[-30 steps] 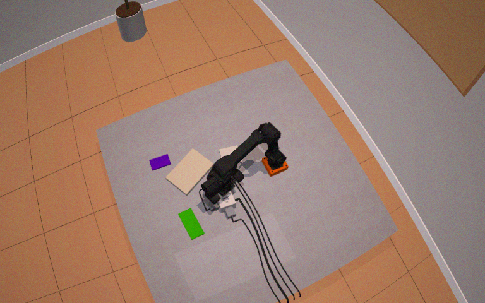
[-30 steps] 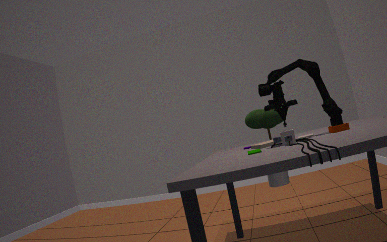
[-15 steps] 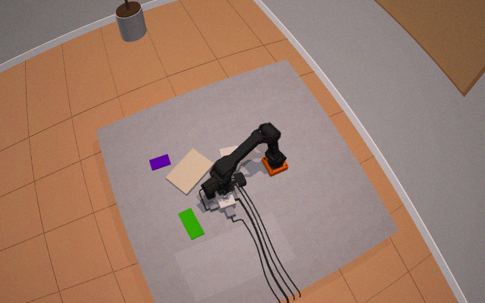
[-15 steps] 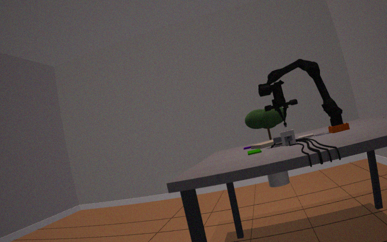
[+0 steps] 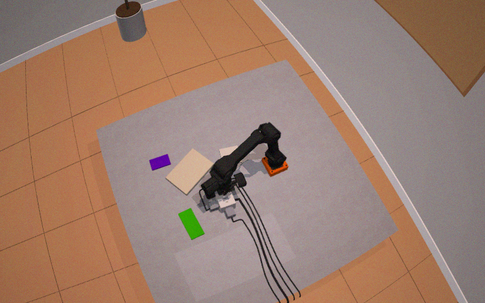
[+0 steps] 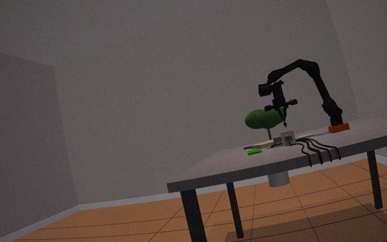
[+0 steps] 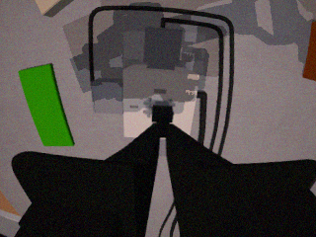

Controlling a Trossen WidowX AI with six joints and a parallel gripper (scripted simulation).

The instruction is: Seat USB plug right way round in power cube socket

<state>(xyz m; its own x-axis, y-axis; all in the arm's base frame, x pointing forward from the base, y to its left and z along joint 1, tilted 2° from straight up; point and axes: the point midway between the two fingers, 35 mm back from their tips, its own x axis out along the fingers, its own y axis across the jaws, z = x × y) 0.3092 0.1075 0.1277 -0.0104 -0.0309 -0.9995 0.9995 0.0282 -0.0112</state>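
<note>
Now: gripper tip 20 mm above the dark USB plug. From my gripper tip the other things lie so: green flat block 200 mm ahead, 130 mm below, 50 mm to the left; then beige board 220 mm to the right, 120 mm below, 120 mm ahead; then purple block 330 mm to the right, 250 mm ahead, 130 mm below.
</note>
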